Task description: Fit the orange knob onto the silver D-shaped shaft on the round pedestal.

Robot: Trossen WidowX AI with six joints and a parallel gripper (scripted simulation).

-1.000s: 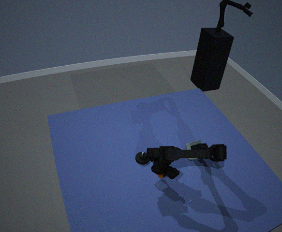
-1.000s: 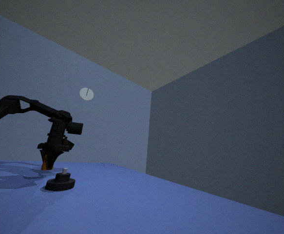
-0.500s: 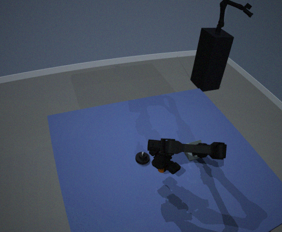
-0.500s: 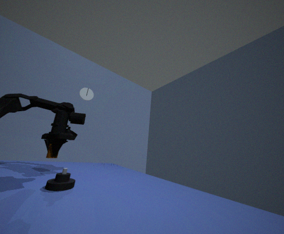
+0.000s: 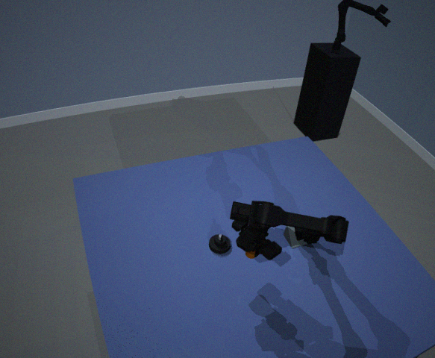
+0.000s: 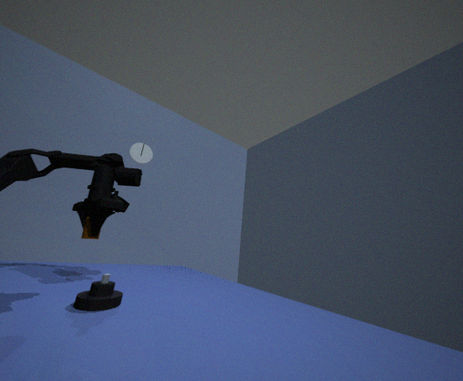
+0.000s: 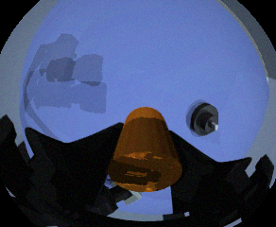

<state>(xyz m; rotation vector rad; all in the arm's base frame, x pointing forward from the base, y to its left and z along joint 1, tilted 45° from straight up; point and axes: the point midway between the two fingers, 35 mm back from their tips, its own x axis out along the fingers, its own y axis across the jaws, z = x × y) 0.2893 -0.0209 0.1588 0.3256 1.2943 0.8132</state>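
My gripper tip is 50 mm short of the round pedestal, 160 mm to the left of it and 110 mm above it. Also, from my gripper tip: orange knob: 40 mm above.
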